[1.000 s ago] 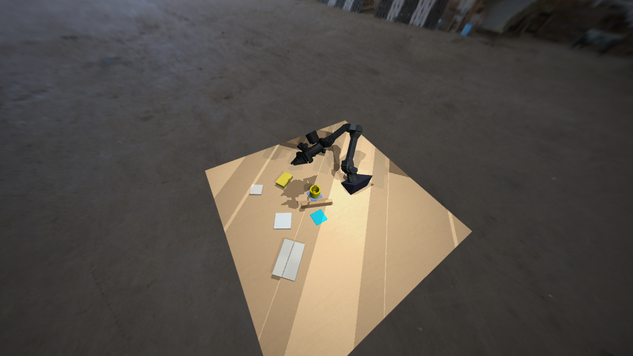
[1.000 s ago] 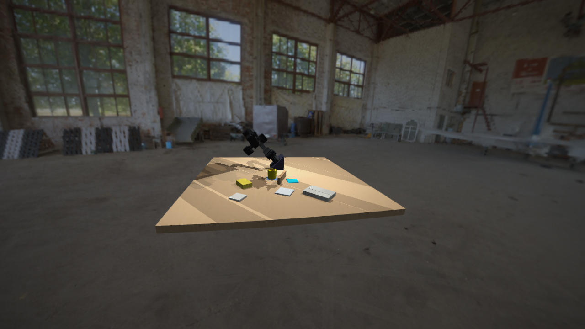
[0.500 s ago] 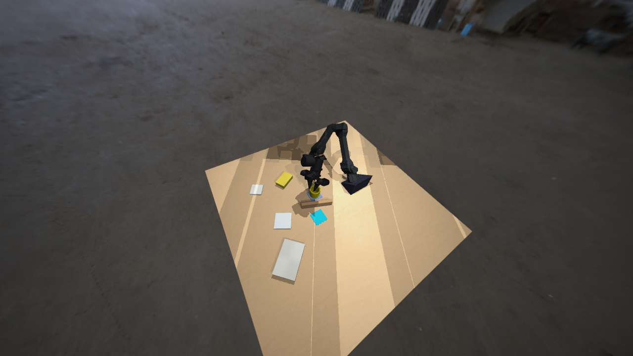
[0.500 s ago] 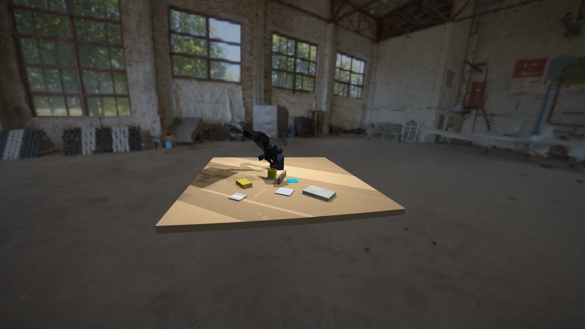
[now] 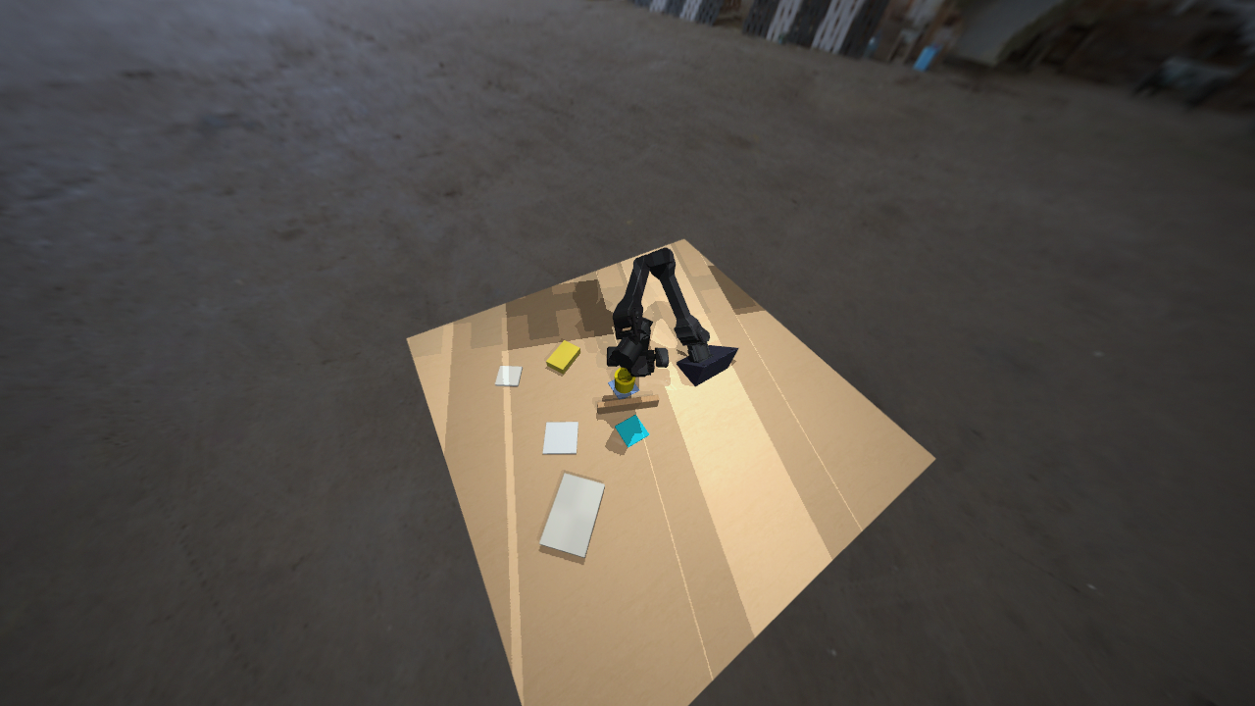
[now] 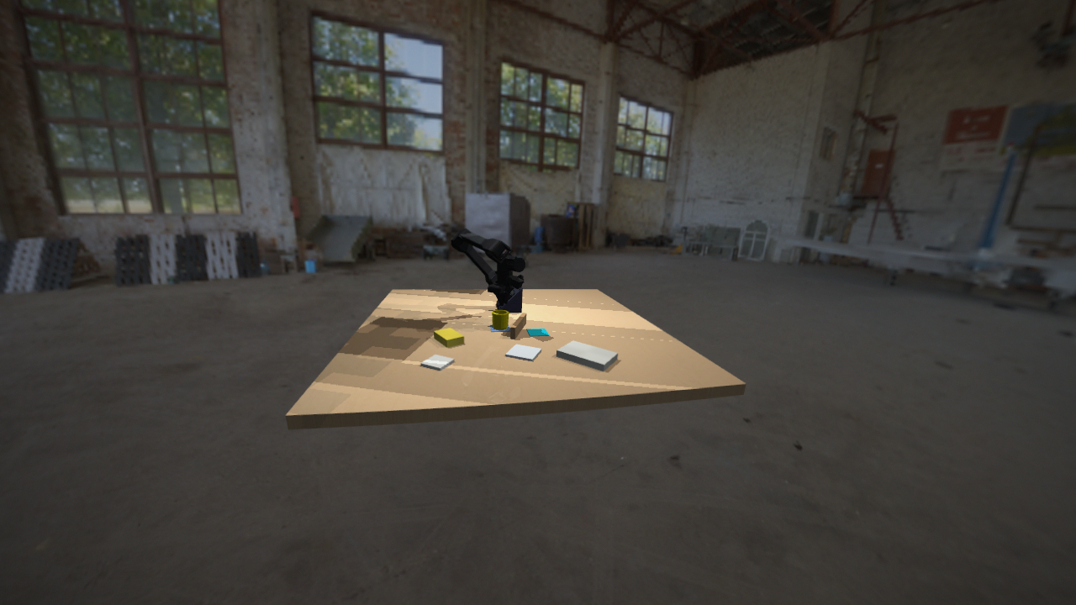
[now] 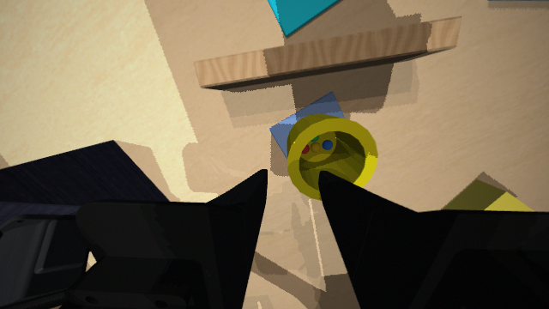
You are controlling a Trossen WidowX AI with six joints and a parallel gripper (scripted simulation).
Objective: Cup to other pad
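Now: the yellow cup 2 cm ahead of my gripper tip, 2 cm to the right of it and 6 cm below it. Also, from my gripper tip: blue marble (4 cm ahead, 2 cm to the right, 8 cm below); wooden bar (6 cm ahead, 6 cm to the left, 8 cm below); pale blue pad (3 cm ahead, 2 cm to the right, 10 cm below).
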